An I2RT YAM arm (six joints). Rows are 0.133 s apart.
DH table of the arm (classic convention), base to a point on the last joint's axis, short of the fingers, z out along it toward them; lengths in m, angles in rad. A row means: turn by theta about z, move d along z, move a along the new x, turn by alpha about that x. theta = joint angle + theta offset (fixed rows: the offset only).
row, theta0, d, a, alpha
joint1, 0, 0.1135, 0.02, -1.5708
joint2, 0, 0, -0.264, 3.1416
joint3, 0.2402, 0, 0.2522, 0
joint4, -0.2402, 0, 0.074, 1.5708
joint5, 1.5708, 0, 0, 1.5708
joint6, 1.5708, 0.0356, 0, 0
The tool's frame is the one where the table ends.
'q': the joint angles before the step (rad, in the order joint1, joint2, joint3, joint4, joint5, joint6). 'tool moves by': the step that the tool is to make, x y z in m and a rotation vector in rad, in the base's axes. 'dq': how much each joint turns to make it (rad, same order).
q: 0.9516, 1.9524, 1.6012, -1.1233, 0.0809, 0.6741
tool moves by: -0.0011, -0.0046, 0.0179, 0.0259, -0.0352, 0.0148
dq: -0.0037, -0.0413, 0.0122, -0.0103, 0.0113, -0.0200
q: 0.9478, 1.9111, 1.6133, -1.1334, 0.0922, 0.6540
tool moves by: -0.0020, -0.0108, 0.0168, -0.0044, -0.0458, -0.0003
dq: -0.0091, -0.0516, -0.0039, -0.0227, 0.0379, -0.0148
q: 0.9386, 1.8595, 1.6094, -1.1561, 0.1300, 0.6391
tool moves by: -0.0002, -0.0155, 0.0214, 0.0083, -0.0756, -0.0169
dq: -0.0201, -0.0698, -0.0090, -0.0068, 0.0539, -0.0139
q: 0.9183, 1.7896, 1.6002, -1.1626, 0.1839, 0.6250
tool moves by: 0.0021, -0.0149, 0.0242, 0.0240, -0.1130, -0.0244
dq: -0.0240, -0.0706, -0.0005, 0.0227, 0.0716, -0.0195
